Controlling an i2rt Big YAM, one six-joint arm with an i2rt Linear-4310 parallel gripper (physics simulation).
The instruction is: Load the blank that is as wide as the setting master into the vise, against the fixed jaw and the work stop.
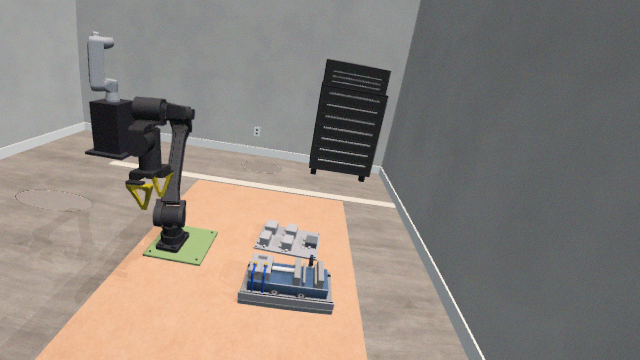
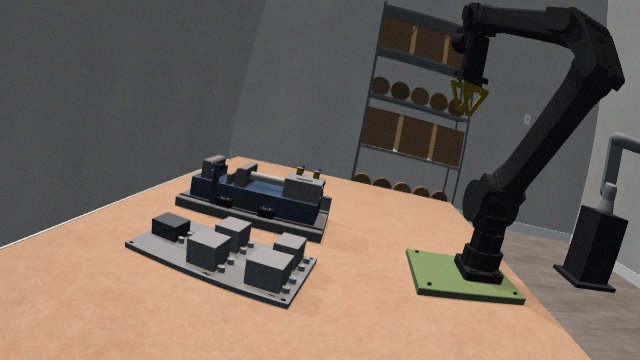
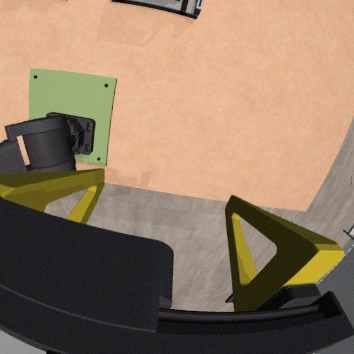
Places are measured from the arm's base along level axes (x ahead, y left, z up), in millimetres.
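Where they show: gripper, fingertip midpoint: [image 1: 153,203] [image 2: 462,113] [image 3: 167,189]; arm's base, link origin: [image 1: 173,242] [image 2: 476,272] [image 3: 70,132].
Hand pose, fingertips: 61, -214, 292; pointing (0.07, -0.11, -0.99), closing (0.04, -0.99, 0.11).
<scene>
Each offset is from my fingertips to the top centre of the thing, as dx, dy, dz. "spot": to the spot under its first point. Level surfaces: height alone.
My gripper [image 1: 152,202] [image 2: 466,111] [image 3: 167,189] is open and empty, high up and well away from the vise and blocks. The vise {+401, +86, -204} [image 1: 285,288] [image 2: 250,201] has a blue body on a grey base. Its fixed jaw [image 1: 320,274] [image 2: 214,167] is at one end, and the moving jaw [image 1: 298,271] [image 2: 245,175] stands apart from it. A dark upright post {spot: +468, +139, -208} [image 1: 311,260] [image 2: 216,182], apparently the work stop, is beside the fixed jaw. A grey plate {spot: +447, +421, -295} [image 2: 165,248] carries several light grey blocks and one darker block {+469, +359, -270} [image 1: 311,241] [image 2: 171,226]. I cannot tell their widths.
The arm stands on a green base plate [image 1: 197,245] [image 2: 430,280] [image 3: 75,95] on the tan table {dz -303} [image 1: 165,320] [image 2: 125,320] [image 3: 225,125]. Small pegs stand beside the blocks. A black drawer cabinet [image 1: 350,125], a shelf unit [image 2: 361,150] and another arm on a black pedestal [image 1: 111,127] [image 2: 597,245] are beyond the table.
</scene>
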